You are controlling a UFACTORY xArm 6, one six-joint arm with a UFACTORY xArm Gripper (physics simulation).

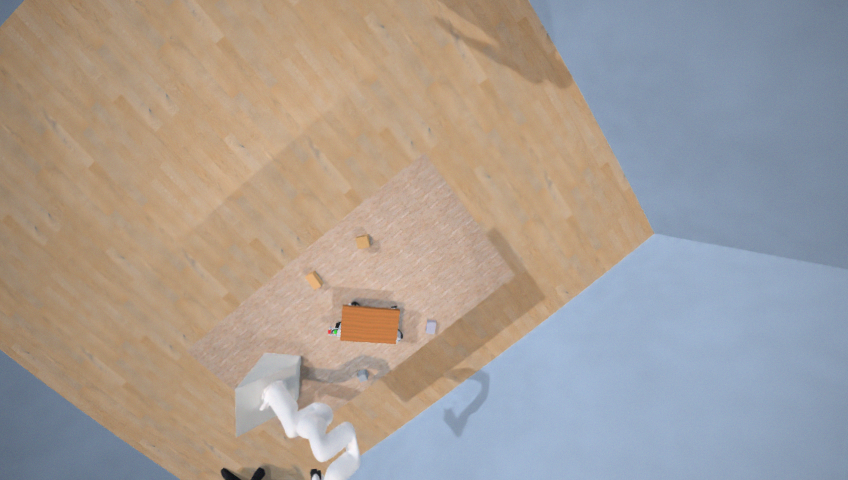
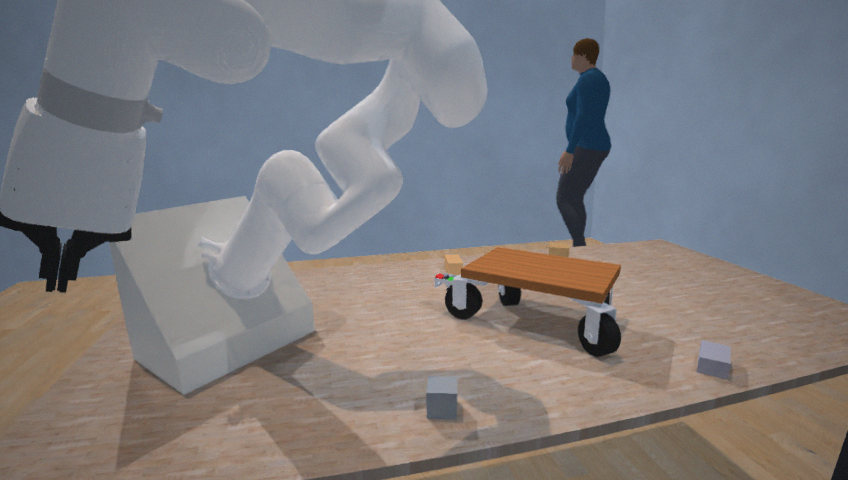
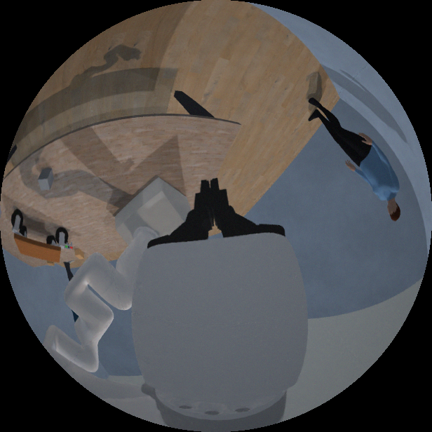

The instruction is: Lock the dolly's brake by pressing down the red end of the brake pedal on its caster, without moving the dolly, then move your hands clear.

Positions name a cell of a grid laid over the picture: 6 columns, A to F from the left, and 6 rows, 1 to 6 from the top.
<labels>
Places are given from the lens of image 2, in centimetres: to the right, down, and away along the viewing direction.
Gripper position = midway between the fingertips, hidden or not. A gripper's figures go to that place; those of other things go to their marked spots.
my gripper (image 2: A4): -35, 4, 39
dolly (image 2: E4): 32, 8, 86
</labels>
